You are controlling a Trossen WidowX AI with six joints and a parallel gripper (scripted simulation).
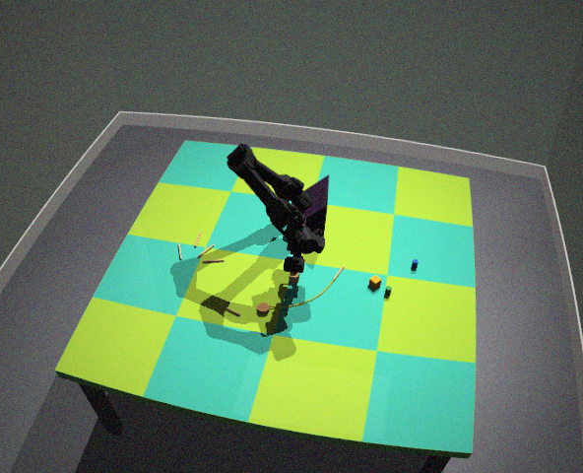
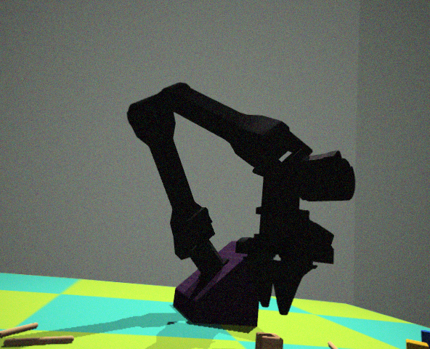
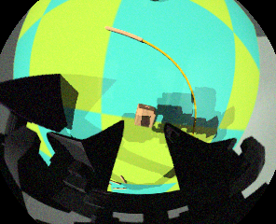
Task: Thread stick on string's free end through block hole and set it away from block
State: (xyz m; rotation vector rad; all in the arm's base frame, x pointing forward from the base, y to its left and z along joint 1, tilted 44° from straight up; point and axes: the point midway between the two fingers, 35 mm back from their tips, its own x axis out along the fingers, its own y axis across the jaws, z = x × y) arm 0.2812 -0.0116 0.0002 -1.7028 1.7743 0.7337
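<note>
Now: the wooden block 50 mm below my gripper tip and 10 mm to the right of it. From my gripper tip the other things lie so: orange cube (260 mm to the left, 50 mm below); round wooden button (140 mm ahead, 90 mm to the right, 50 mm below); thin wooden stick (130 mm to the left, 60 mm below, 30 mm behind).
</note>
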